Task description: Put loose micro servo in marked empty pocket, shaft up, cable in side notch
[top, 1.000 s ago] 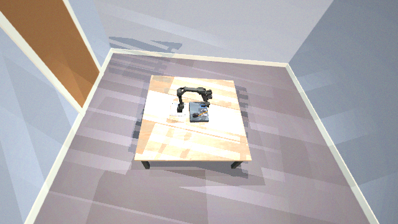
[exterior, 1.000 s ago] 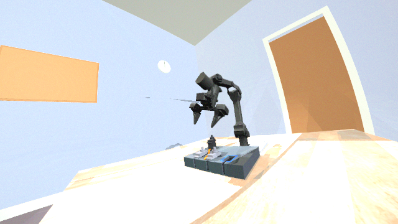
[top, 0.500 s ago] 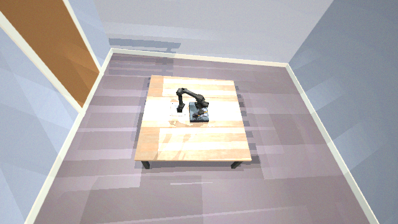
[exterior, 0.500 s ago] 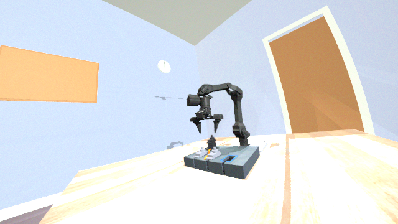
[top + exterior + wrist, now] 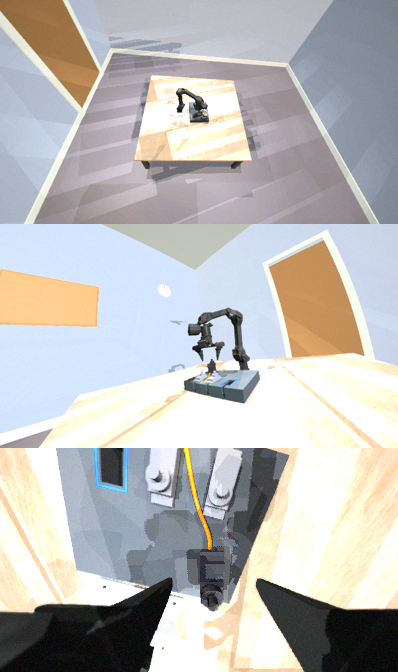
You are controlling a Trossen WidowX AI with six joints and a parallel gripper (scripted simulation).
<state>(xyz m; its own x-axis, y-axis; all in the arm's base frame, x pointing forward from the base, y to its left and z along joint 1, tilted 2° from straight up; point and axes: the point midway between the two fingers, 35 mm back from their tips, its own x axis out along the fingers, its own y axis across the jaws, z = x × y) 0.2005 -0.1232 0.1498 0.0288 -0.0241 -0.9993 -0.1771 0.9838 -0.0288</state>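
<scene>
Right now my gripper tip is 10 cm above the robot deck and 9 cm to the right of it.
</scene>
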